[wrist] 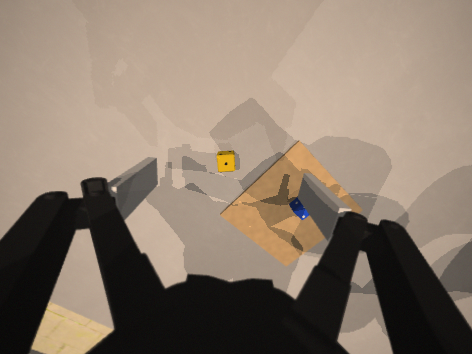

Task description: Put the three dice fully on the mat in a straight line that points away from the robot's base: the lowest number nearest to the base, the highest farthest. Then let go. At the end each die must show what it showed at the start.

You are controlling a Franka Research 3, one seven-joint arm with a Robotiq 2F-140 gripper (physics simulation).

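Note:
A yellow die lies on the table to the left of the mat, off it, with a single dark pip on the face that shows most. A blue die sits on the orange-brown mat; the right finger hides part of it, and a few light pips show. The red die does not show in the wrist view. My gripper is wide open and empty, above the table, with the yellow die showing between its fingertips and the mat partly behind the right finger.
The pale table top carries broad shadows of the arm and gripper. A patch of yellowish tiled floor shows past the table's edge at the lower left.

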